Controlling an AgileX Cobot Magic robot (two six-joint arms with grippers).
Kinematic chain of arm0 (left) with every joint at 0, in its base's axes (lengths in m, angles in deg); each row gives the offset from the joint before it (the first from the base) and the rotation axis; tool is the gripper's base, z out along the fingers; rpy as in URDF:
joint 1: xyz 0 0 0.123 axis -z
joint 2: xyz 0 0 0 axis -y
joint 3: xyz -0.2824 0 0.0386 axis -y
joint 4: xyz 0.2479 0 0.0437 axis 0.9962 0 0.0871
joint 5: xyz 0 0 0 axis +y
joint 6: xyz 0.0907 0 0.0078 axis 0.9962 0 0.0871
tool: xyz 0 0 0 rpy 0 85 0
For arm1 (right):
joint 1: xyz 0 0 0.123 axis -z
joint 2: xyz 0 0 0 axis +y
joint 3: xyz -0.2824 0 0.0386 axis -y
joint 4: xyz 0.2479 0 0.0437 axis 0.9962 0 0.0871
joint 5: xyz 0 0 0 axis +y
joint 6: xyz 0.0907 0 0.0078 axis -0.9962 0 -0.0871
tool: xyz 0 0 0 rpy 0 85 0
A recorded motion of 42 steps. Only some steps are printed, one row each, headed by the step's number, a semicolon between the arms.
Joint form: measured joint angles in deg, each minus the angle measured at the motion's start. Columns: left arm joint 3, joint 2, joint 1, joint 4, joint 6, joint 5; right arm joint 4, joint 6, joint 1, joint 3, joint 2, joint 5.
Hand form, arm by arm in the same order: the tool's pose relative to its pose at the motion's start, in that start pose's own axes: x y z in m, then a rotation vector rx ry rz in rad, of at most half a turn. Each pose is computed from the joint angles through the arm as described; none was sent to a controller.
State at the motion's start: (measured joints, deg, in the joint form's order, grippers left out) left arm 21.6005 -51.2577 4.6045 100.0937 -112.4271 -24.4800; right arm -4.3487 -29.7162 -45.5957 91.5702 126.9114 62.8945
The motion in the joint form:
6: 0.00 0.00 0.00 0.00 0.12 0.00; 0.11 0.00 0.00 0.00 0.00 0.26
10: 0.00 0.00 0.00 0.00 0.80 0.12; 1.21 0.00 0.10 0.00 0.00 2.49
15: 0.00 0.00 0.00 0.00 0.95 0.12; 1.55 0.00 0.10 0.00 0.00 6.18
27: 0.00 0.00 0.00 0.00 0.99 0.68; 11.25 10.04 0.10 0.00 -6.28 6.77
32: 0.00 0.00 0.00 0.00 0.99 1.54; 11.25 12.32 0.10 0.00 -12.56 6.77
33: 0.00 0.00 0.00 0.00 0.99 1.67; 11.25 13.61 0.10 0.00 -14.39 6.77
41: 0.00 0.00 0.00 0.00 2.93 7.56; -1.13 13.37 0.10 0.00 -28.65 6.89
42: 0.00 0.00 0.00 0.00 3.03 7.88; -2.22 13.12 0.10 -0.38 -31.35 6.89
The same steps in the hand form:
6: 0.0000 0.0000 0.0000 0.0000 0.0000 0.0021; 0.0004 -0.0001 0.0000 0.0008 0.0048 0.0009
10: -0.0001 0.0002 0.0000 -0.0019 -0.0008 0.0140; 0.0040 -0.0011 -0.0001 0.0050 0.0473 0.0109
15: -0.0001 0.0002 0.0000 -0.0019 -0.0008 0.0166; 0.0093 -0.0035 -0.0005 0.0319 0.1061 0.0127
27: -0.0004 0.0010 0.0000 -0.0110 -0.0044 0.0173; 0.0201 0.0036 -0.0468 -0.1608 0.0827 -0.0964
32: -0.0009 0.0023 0.0000 -0.0249 -0.0100 0.0173; 0.0280 -0.0039 -0.0906 -0.2065 -0.0211 -0.1384
33: -0.0010 0.0025 0.0000 -0.0270 -0.0109 0.0173; 0.0311 -0.0064 -0.1032 -0.2187 -0.0529 -0.1615
41: -0.0046 0.0111 -0.0008 -0.1232 -0.0472 0.0511; 0.0589 -0.0488 -0.1938 -0.1158 -0.3620 -0.1975
42: -0.0048 0.0115 -0.0009 -0.1285 -0.0491 0.0528; 0.0675 -0.0562 -0.2081 -0.1136 -0.4064 -0.1921

